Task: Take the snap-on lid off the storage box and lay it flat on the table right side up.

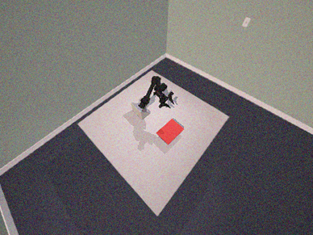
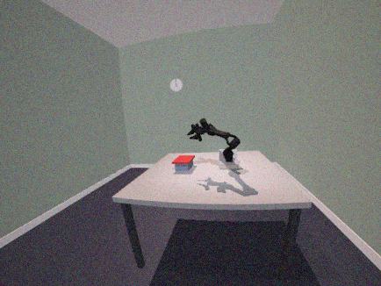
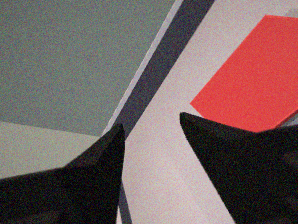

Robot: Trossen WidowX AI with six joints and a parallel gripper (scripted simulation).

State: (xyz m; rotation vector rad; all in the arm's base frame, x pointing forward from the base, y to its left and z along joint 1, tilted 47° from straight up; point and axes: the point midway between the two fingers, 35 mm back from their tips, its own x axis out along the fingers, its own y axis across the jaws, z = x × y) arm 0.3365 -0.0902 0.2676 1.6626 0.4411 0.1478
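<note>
Now: gripper tip 100 mm short of the red lid, 100 mm to the left of it and 250 mm above it. The rest, counted from my gripper tip: storage box 100 mm ahead, 100 mm to the right, 290 mm below.
</note>
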